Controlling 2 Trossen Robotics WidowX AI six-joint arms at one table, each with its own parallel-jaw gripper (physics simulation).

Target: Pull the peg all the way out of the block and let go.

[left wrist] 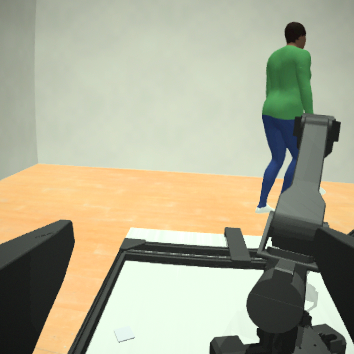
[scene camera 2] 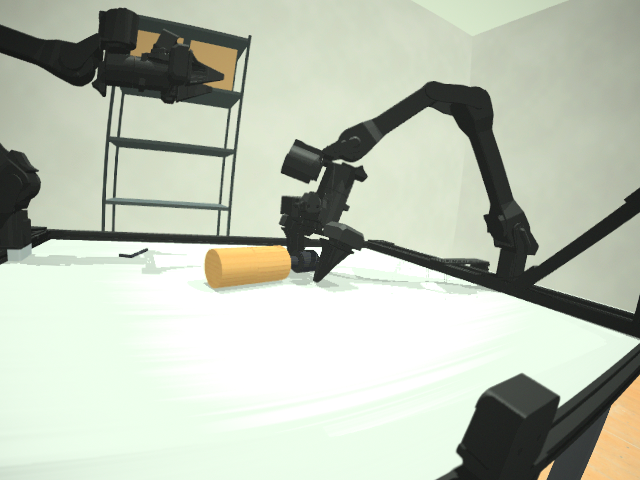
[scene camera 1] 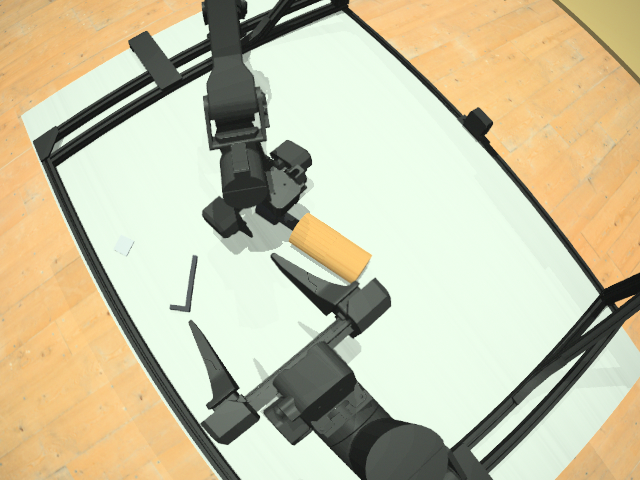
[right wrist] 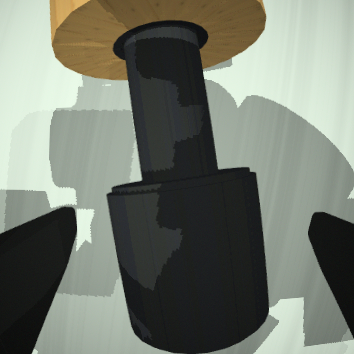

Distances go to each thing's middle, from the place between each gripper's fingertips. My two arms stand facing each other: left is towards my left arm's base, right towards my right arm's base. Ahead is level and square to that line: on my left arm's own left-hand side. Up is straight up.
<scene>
I see the wooden cylinder block [scene camera 2: 224,267] 90 mm to the left of my right hand, 70 mm behind it and 30 mm above it. From my right hand the other things lie so: dark peg [right wrist: 188,236] 30 mm to the left, 30 mm above, 20 mm behind.
The wooden cylinder block lies 160 mm behind my left hand, 100 mm to the right of it and 320 mm below it. From my left hand the other things lie so: dark peg (110 mm behind, 160 mm to the right, 320 mm below).
</scene>
